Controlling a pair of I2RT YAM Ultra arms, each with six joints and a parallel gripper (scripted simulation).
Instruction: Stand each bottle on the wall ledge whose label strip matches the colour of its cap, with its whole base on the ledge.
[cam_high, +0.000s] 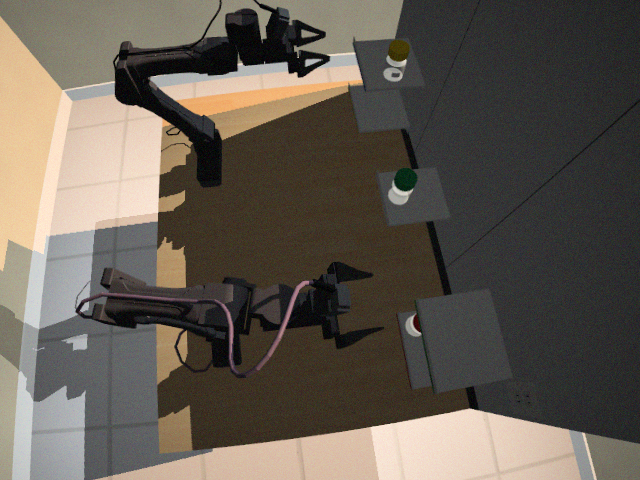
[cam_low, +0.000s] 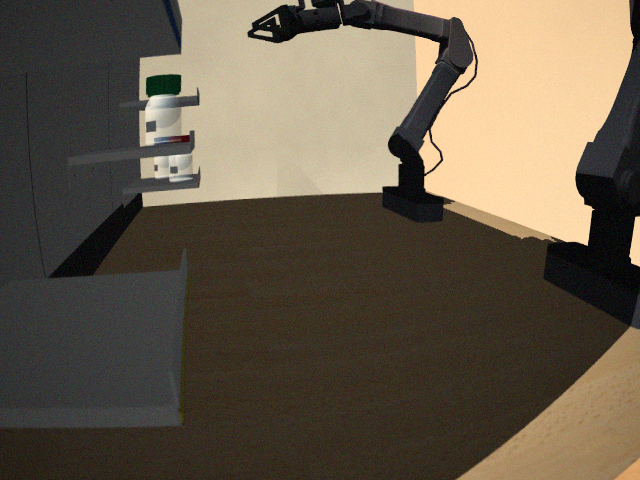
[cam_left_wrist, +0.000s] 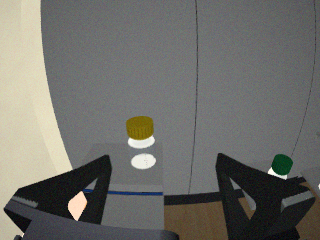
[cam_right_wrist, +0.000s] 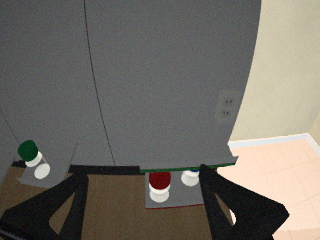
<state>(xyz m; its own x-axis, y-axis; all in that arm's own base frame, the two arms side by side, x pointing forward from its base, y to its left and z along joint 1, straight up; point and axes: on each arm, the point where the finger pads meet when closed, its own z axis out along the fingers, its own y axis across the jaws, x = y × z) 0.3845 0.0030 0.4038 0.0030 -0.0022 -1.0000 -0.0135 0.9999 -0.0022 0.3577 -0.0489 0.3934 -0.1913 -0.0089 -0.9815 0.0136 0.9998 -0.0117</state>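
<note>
The yellow-capped bottle is 210 mm ahead of my left hand, 120 mm below it and 40 mm to the left of it. Also, from my left hand: yellow strip (360 mm below, 130 mm ahead, 100 mm to the left); blue strip (170 mm below, 130 mm ahead, 100 mm to the left); green-capped bottle (300 mm to the right, 210 mm below, 160 mm ahead).
Now: the green-capped bottle 310 mm to the left of my right hand, 200 mm below it and 180 mm ahead of it. Round my right hand: red-capped bottle (300 mm below, 160 mm ahead, 30 mm to the right); green strip (160 mm below, 120 mm ahead, 90 mm to the right); blue-capped bottle (300 mm below, 210 mm ahead, 140 mm to the right).
</note>
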